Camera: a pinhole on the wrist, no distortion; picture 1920 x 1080 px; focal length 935.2 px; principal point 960.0 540.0 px. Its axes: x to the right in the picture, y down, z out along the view. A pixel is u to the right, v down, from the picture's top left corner.
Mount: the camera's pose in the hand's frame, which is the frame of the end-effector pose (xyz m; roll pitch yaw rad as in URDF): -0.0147 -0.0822 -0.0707 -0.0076 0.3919 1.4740
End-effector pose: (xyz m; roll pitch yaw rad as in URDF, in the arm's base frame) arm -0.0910 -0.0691 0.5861 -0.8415 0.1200 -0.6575
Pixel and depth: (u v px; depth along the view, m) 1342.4 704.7 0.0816
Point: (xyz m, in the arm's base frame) -0.1202 -0.0703 0.5977
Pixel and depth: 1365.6 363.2 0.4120
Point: 0.1842 0.1419 0.5640
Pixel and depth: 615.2 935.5 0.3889
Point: -0.0717 0.1959 0.8715
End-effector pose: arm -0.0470 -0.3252 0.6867 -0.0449 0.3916 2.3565
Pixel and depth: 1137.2 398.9 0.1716
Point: -0.0896 -0.3024 0.7489
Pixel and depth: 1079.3 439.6 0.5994
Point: -0.3783 -0.3201 1.0695
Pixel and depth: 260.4 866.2 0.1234
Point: 0.0506 -0.2638 0.7875
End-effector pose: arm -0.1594 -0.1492 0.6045 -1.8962 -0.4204 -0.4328
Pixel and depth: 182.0 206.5 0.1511
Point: -0.1038 -0.0013 0.7091
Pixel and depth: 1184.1 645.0 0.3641
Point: -0.0397 -0.0117 0.4001
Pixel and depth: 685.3 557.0 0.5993
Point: 0.1016 0.3098 0.4471
